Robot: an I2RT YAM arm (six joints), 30 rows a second.
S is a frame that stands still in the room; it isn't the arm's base.
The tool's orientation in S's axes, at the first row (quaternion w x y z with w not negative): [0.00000 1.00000 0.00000 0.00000]
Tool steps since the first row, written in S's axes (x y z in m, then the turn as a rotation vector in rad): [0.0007 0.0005 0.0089 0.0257 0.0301 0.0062]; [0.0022 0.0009 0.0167 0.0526 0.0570 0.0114]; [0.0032 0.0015 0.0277 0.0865 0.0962 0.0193]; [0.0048 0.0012 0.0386 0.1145 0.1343 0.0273]
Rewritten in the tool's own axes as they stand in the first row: [0.0007 -0.0005 -0.0089 0.0257 -0.0301 -0.0062]; [0.0022 -0.0009 -0.0167 0.0526 -0.0570 -0.0114]; [0.0032 -0.0015 -0.0277 0.0865 -0.0962 -0.0193]; [0.0048 -0.0012 -0.0386 0.1145 -0.1343 -0.0273]
